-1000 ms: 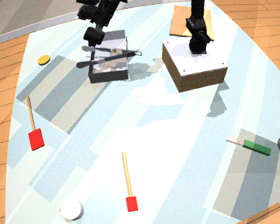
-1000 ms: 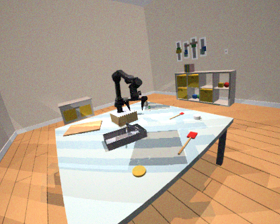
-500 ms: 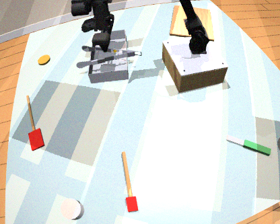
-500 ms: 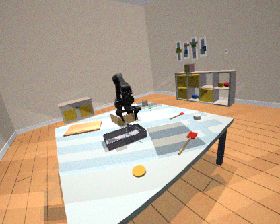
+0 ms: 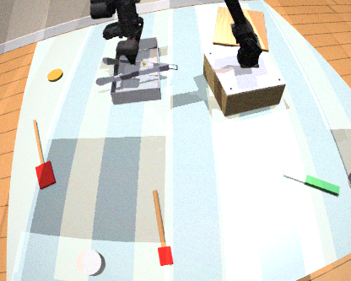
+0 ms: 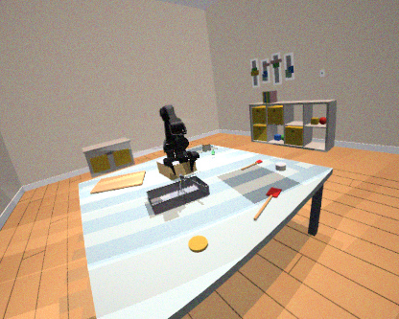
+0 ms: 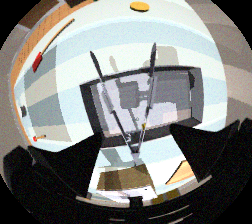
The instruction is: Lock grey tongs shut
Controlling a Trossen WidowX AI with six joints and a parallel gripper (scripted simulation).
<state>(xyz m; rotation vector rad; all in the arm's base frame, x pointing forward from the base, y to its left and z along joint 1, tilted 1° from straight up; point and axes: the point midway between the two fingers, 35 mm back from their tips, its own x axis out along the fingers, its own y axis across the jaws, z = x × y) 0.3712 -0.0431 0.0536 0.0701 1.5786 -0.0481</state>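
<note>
My gripper tip is now 1 cm short of the roasting tin, 6 cm to the left of it and 10 cm above it. From my gripper tip the other things lie so: yellow disc 37 cm ahead, 11 cm to the right, 12 cm below; then wooden board 46 cm behind, 35 cm to the right, 12 cm below; then white disc 12 cm ahead, 61 cm to the left, 11 cm below.
</note>
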